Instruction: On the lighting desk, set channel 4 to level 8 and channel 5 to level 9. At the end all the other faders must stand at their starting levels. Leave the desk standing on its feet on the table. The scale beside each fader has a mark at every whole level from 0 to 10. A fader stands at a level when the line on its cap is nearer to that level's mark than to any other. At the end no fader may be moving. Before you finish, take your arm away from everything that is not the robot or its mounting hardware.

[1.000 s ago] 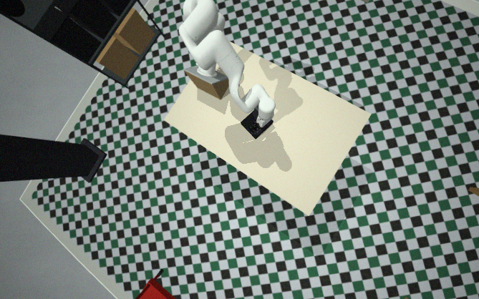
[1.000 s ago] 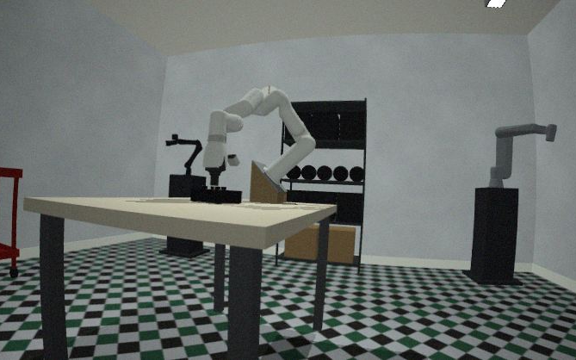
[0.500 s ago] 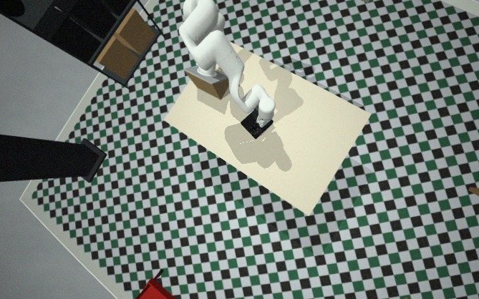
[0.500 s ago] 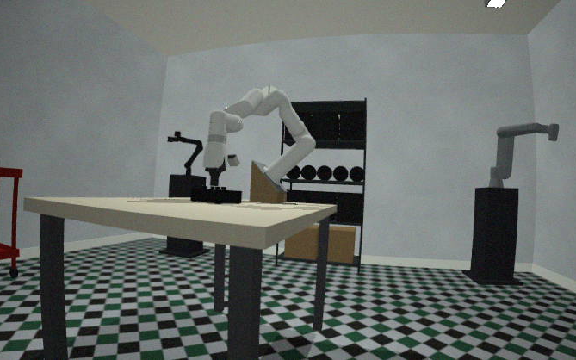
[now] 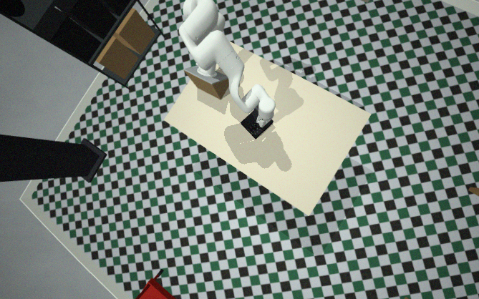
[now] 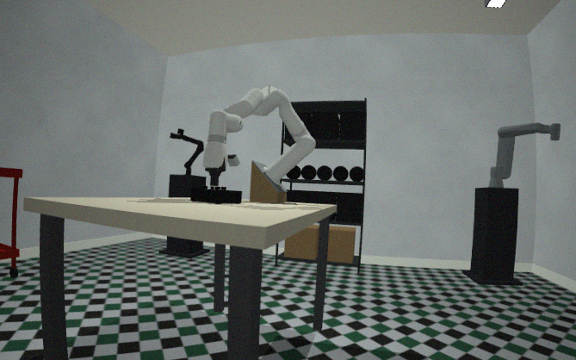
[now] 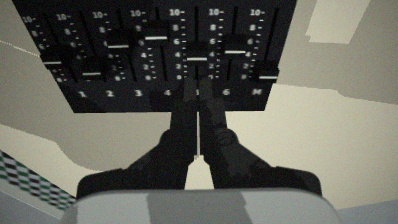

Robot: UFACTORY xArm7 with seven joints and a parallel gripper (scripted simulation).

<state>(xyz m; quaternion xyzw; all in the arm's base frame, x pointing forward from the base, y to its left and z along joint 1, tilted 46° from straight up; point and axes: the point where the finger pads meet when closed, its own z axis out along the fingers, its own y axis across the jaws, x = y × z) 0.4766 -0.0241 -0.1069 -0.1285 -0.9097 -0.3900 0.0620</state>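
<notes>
Right now my hand is 30 mm above the channel 5 fader cap, 20 mm past it and 10 mm to the right of it. Round my hand: channel 1 cap (80 mm to the right, 50 mm behind, 30 mm below); channel 4 fader cap (40 mm behind, 30 mm below, 10 mm to the right); channel 3 fader cap (50 mm behind, 30 mm to the right, 30 mm below).
</notes>
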